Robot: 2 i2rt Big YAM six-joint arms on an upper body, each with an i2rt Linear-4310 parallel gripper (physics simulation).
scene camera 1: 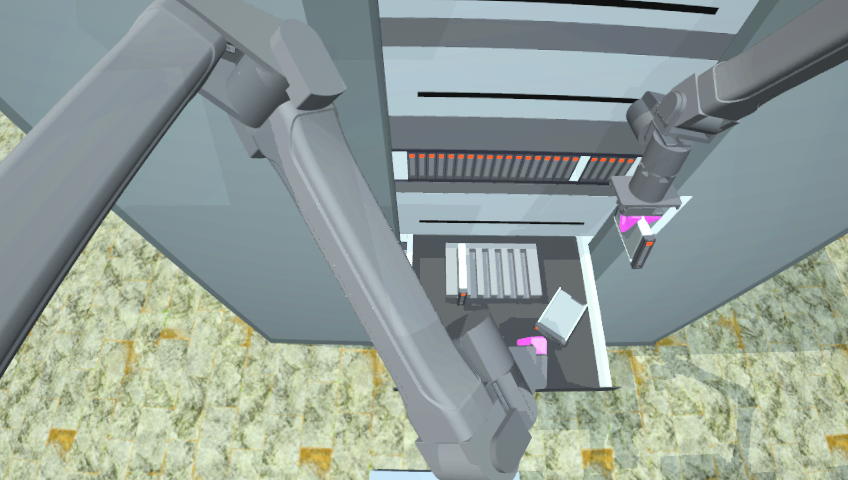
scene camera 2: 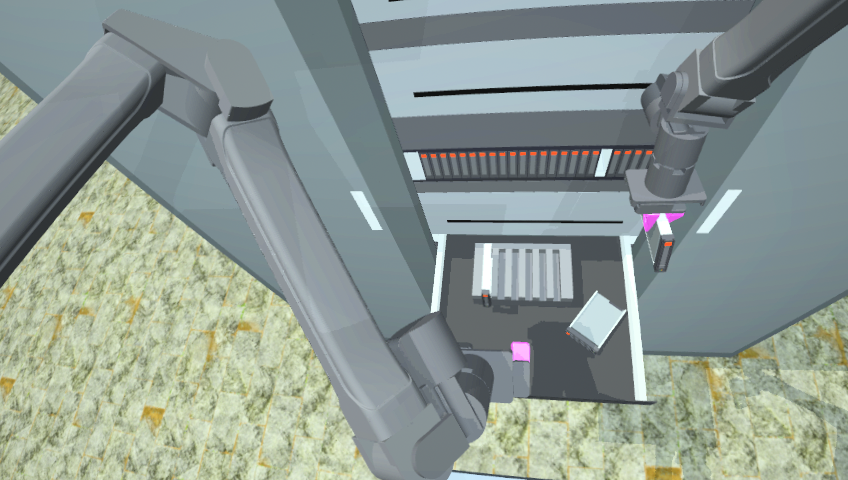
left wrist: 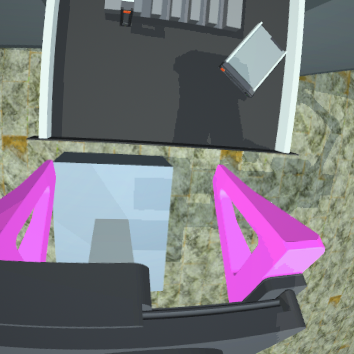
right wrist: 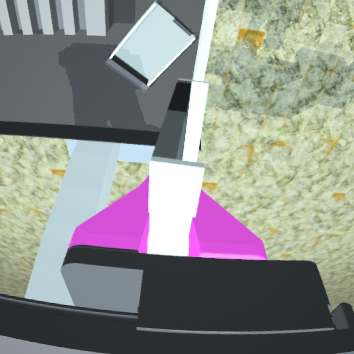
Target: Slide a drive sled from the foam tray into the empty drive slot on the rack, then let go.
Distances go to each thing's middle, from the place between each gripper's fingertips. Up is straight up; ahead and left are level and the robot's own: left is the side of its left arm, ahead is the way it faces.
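From my left hand, the foam tray [scene camera 2: 523, 274] is 250 mm ahead, 70 mm to the right and 300 mm below. My right gripper is 40 mm short of the foam tray, 200 mm to the right of it and 280 mm above it.
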